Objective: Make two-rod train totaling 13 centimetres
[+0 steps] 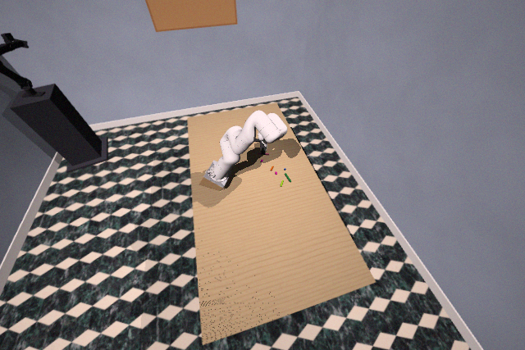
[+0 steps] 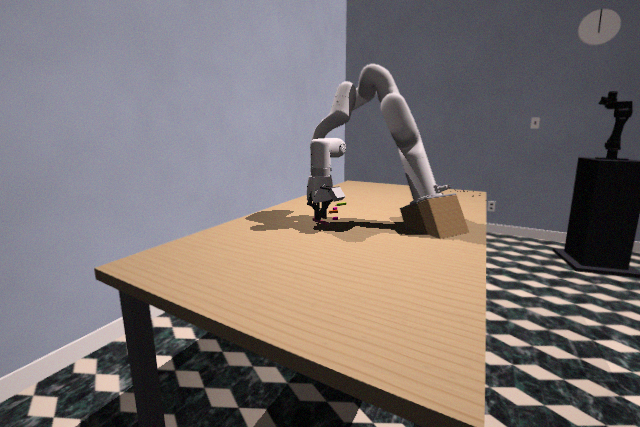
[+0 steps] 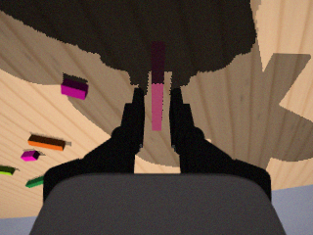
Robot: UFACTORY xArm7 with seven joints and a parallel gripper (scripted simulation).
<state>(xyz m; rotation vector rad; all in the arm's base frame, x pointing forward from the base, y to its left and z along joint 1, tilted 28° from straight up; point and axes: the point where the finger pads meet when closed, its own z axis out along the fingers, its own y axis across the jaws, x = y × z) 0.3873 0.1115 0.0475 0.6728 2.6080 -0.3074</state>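
The pink rod lies 3 cm below my hand. The rest, counted from my hand: blue rod (21 cm to the right, 7 cm ahead, 3 cm below); then green rod (28 cm to the right, 5 cm ahead, 3 cm below); then orange rod (16 cm to the right, 3 cm below, 1 cm behind).
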